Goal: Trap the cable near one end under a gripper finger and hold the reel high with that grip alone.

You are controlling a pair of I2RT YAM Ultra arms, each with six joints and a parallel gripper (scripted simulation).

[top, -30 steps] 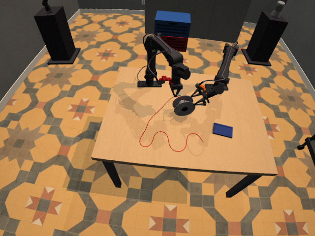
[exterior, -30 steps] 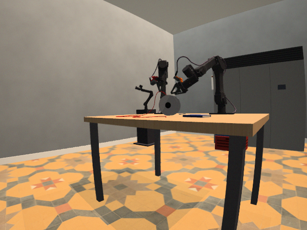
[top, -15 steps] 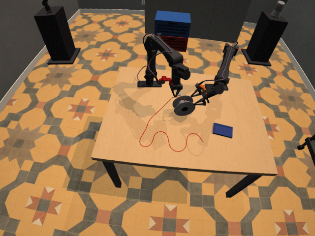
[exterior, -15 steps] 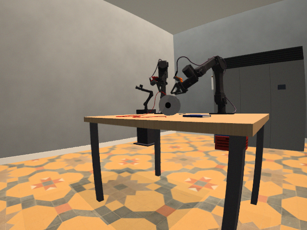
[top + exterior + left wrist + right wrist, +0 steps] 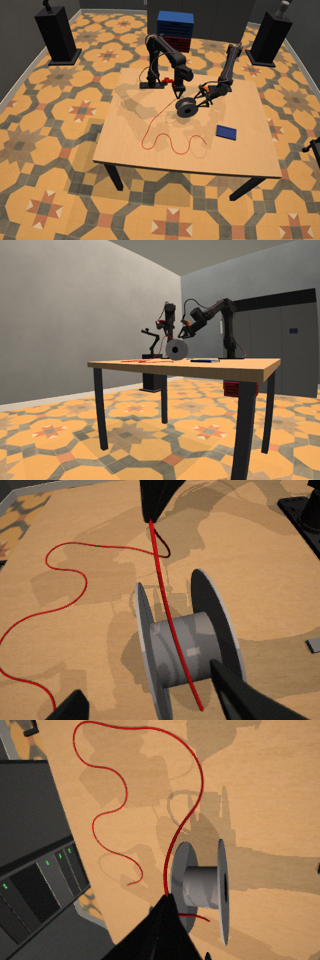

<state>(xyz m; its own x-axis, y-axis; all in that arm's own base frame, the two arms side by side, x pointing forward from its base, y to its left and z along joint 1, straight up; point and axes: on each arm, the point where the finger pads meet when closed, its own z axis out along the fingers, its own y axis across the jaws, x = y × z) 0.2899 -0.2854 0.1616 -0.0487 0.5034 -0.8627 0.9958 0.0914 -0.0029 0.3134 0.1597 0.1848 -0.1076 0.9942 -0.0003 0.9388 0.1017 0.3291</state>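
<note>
My left hand is 20 mm past the grey reel, 50 mm to the left of it and 90 mm above it. The rest, counted from my left hand: grey wrench (250 mm behind, 70 mm to the right, 160 mm below).
Now: the grey reel 2 cm behind my right hand, 7 cm to the left of it and 11 cm below it. Round my right hand: grey wrench: 24 cm behind, 6 cm to the left, 18 cm below.
</note>
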